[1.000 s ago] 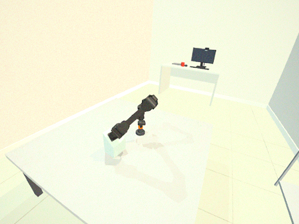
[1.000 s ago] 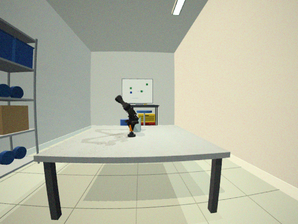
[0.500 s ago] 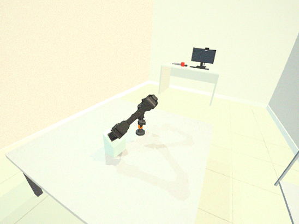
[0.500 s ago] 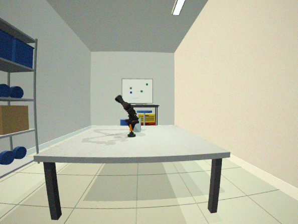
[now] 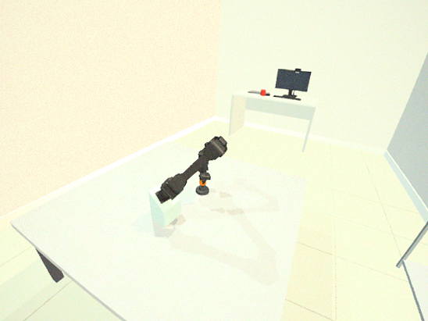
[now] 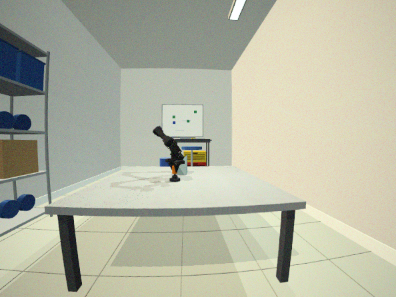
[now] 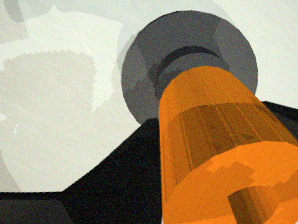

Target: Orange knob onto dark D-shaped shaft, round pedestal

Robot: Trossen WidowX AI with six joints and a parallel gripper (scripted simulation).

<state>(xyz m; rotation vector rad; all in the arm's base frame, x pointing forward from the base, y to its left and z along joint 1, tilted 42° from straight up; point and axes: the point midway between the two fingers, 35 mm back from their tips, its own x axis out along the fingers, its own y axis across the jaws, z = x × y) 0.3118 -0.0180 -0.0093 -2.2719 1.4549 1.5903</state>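
My gripper tip is now 4 cm above the pedestal. Also, from my gripper tip: orange knob 2 cm above.
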